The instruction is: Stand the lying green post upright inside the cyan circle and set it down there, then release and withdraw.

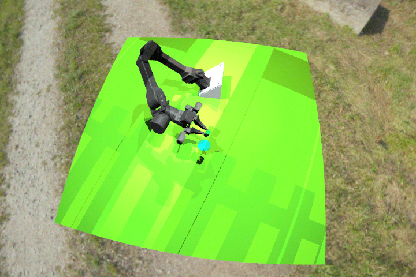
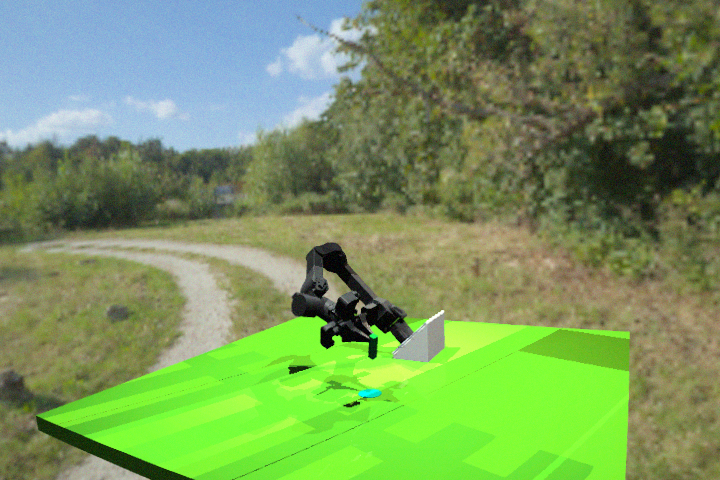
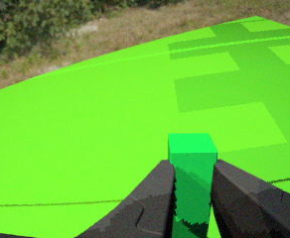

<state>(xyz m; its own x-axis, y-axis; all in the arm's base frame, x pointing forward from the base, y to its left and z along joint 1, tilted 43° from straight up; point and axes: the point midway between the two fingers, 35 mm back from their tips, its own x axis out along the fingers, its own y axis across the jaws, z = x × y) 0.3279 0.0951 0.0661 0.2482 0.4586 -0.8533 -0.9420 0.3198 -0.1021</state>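
Right now my gripper tip is 150 mm above the cyan circle and 20 mm to the left of it. Also, from my gripper tip: green post 20 mm below.
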